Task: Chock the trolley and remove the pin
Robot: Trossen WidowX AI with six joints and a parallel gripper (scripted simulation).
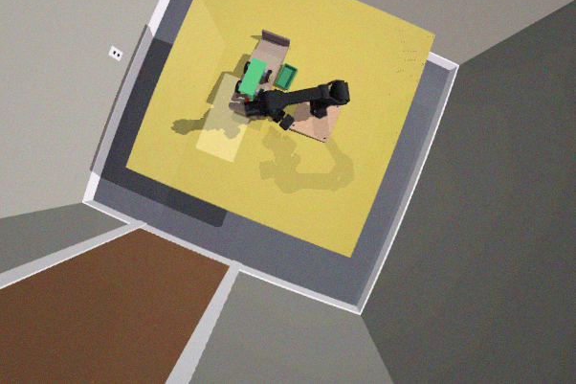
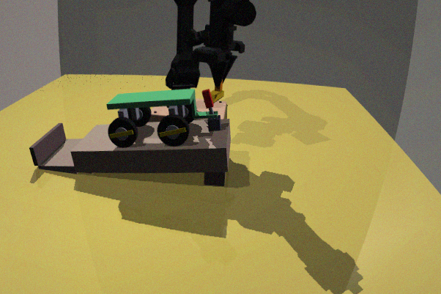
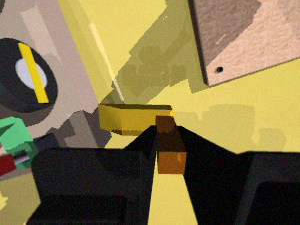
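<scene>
The yellow chock is 2 cm ahead of my gripper tip and 1 cm below it. From my gripper tip the other things lie so: green-decked trolley 17 cm ahead, 10 cm to the right, 3 cm below; then red-headed stop pin 14 cm ahead, 1 cm to the left, 1 cm below; then support leg 16 cm ahead, 3 cm to the left, 12 cm below.
</scene>
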